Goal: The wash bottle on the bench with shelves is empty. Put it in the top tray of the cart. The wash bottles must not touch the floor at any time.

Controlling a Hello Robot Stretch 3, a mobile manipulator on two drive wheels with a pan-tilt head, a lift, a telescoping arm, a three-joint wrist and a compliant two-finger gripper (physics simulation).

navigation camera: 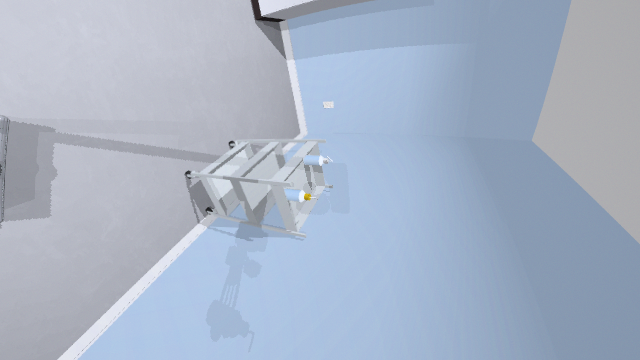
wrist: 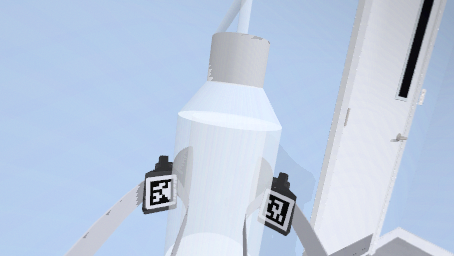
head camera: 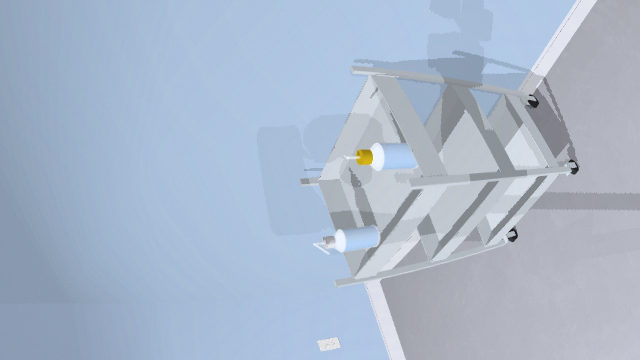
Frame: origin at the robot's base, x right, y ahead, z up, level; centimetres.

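Where they show: gripper, between the fingertips: [wrist: 223, 169].
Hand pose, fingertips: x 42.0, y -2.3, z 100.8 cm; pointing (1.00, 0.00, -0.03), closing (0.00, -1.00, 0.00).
Note:
After its pixels a point has its place.
My gripper [wrist: 223, 169] @[y -2.3, x 42.0, z 100.8 cm] is shut on a clear wash bottle [wrist: 227, 150] @[y -2.4, x 34.2, z 104.6 cm] with a grey cap and a thin spout, its fingers at the two sides of the body. The bottle stands nearly upright in the wrist view. The grey cart [head camera: 537, 171] @[y 81.1, x -1.7, z 30.0 cm] [navigation camera: 260, 181] @[y 81.0, x -1.9, z 61.8 cm] has three levels. In its top tray [head camera: 410, 125] @[y 91.0, x 10.3, z 69.8 cm] [navigation camera: 284, 210] @[y 92.0, x 11.6, z 69.4 cm] stand a wash bottle with a yellow cap [head camera: 395, 156] @[y 93.0, x 3.7, z 73.4 cm] [navigation camera: 295, 195] @[y 93.0, x 3.6, z 74.3 cm] and a wash bottle with a grey cap [head camera: 360, 239] @[y 113.5, x -15.9, z 72.1 cm] [navigation camera: 312, 160] @[y 113.6, x -15.6, z 72.2 cm], apart from each other. My gripper does not show in the head or navigation view. The bench does not show.
Blue walls stand close behind the cart, near a room corner. A wall outlet [head camera: 329, 344] @[y 210.0, x -86.1, z 40.0 cm] [navigation camera: 328, 105] @[y 210.7, x -85.3, z 40.1 cm] is beside it. The robot's shadow falls on the wall. A white door [wrist: 380, 65] @[y -76.5, x 146.0, z 131.2 cm] shows at the right of the wrist view, and a pale angular edge [wrist: 400, 245] @[y -158.3, x 194.1, z 0.0 cm] at its bottom right.

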